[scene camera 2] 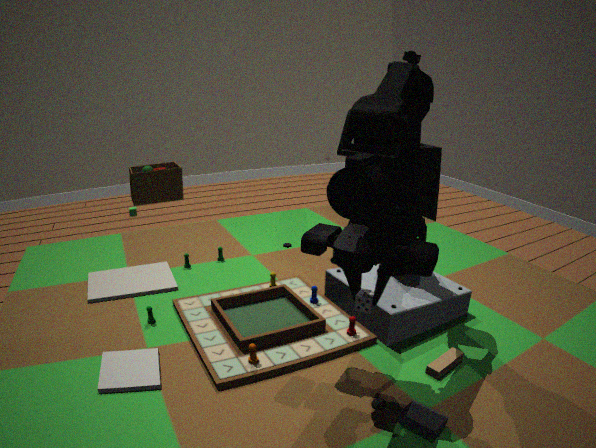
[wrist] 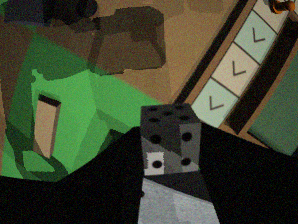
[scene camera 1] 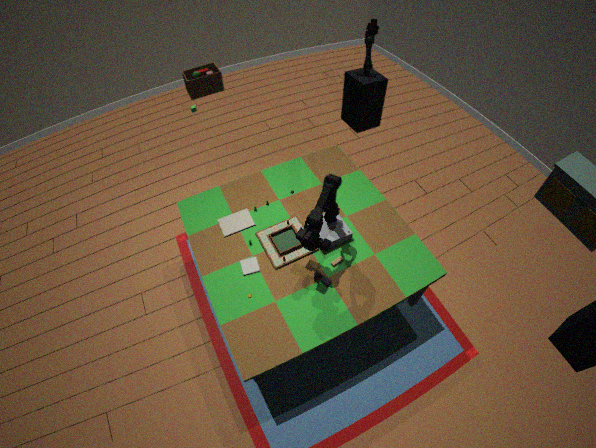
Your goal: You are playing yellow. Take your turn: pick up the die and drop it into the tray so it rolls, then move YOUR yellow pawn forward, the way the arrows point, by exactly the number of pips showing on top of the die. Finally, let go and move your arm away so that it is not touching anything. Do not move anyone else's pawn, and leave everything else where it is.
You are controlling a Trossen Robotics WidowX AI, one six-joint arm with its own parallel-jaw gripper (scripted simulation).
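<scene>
A wooden block [wrist: 48, 111], a green-floored tray [scene camera 2: 270, 314] and a die [wrist: 171, 134] are in the scene. The die is carried by the gripper [scene camera 2: 365, 303], which is visible in the wrist view [wrist: 167, 133] as well.
</scene>
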